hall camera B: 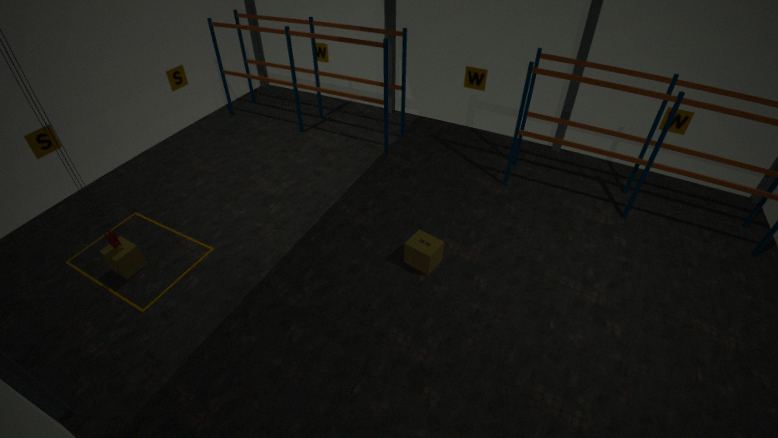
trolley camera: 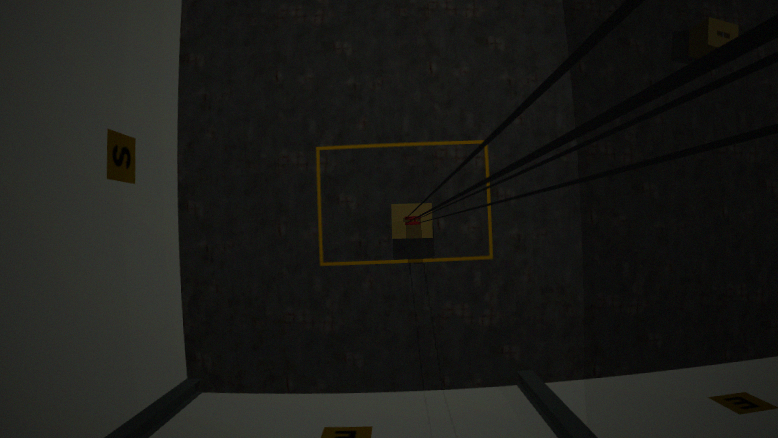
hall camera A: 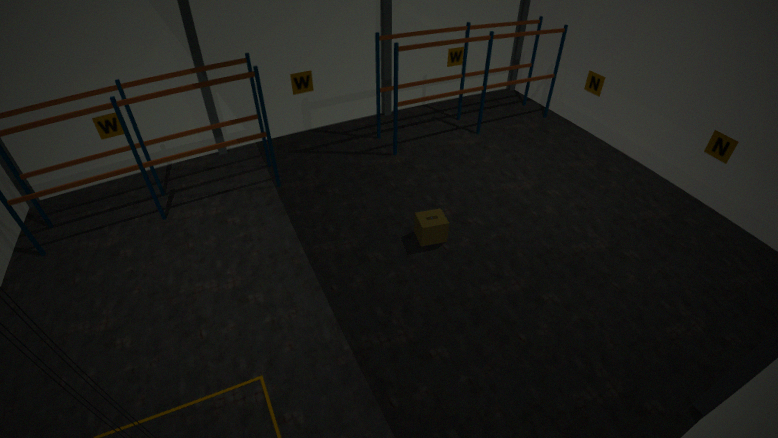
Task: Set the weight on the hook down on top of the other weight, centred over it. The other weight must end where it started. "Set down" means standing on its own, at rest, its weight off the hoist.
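Note:
A yellow block-shaped weight [hall camera B: 128, 262] [trolley camera: 401, 211] is at the red hook block [hall camera B: 113, 239] [trolley camera: 412, 220], inside the yellow floor outline. Its dark shadow lies close beside it; whether it touches the floor I cannot tell. The hook block, my gripper, sits at the top middle of this weight and is shut on it; the hook's tip is too small to see. The other yellow weight [hall camera A: 431, 229] [hall camera B: 424, 253] [trolley camera: 723, 32] stands upright on the dark floor, well apart from the first one. The hooked weight does not show in hall camera A.
The yellow outline [hall camera A: 202, 398] [hall camera B: 174, 230] [trolley camera: 402, 144] is painted on the floor. Blue and orange racks [hall camera A: 395, 103] [hall camera B: 386, 97] stand along the W wall. Hoist ropes cross the trolley view and pass before part of the other weight. Walls carry S, W, N and E signs.

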